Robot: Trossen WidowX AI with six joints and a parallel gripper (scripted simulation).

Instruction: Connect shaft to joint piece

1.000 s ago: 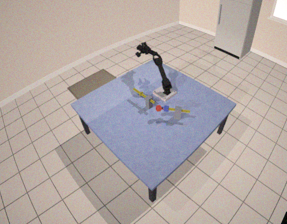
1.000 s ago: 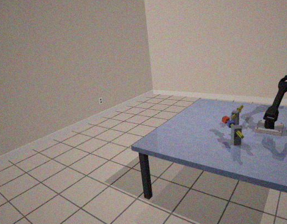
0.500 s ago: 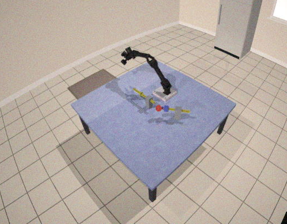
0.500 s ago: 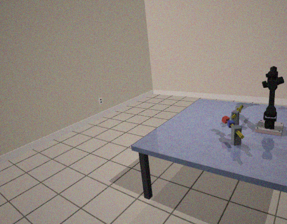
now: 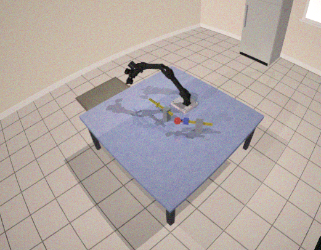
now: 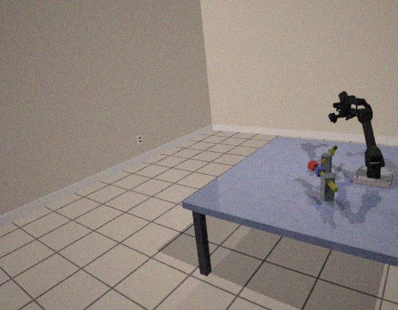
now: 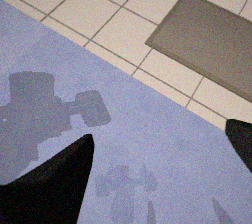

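The red joint piece is 50 mm ahead of my gripper tip, 670 mm to the left of it and 90 mm below it.
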